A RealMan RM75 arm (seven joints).
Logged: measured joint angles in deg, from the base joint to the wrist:
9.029 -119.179 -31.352 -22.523 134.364 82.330 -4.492
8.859 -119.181 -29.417 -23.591 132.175 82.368 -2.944
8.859 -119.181 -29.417 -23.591 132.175 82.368 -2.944
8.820 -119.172 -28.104 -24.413 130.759 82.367 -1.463
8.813 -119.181 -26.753 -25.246 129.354 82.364 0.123
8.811 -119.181 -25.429 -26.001 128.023 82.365 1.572
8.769 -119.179 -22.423 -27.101 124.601 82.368 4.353
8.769 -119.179 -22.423 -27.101 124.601 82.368 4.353
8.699 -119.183 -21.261 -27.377 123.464 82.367 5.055
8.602 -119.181 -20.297 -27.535 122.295 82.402 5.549
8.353 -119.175 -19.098 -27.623 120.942 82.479 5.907
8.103 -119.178 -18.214 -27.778 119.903 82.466 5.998
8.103 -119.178 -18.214 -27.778 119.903 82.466 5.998
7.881 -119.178 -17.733 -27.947 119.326 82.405 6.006
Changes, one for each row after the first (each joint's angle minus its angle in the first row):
-0.170 -0.002 1.935 -1.068 -2.189 0.038 1.548
-0.170 -0.002 1.935 -1.068 -2.189 0.038 1.548
-0.209 0.007 3.248 -1.890 -3.605 0.037 3.029
-0.216 -0.002 4.599 -2.723 -5.010 0.034 4.615
-0.218 -0.002 5.923 -3.478 -6.341 0.035 6.064
-0.260 0.000 8.929 -4.578 -9.763 0.038 8.845
-0.260 0.000 8.929 -4.578 -9.763 0.038 8.845
-0.330 -0.004 10.091 -4.854 -10.900 0.037 9.547
-0.427 -0.002 11.055 -5.012 -12.069 0.072 10.041
-0.676 0.004 12.254 -5.100 -13.422 0.149 10.399
-0.926 0.001 13.138 -5.255 -14.461 0.136 10.490
-0.926 0.001 13.138 -5.255 -14.461 0.136 10.490
-1.148 0.001 13.619 -5.424 -15.038 0.075 10.498

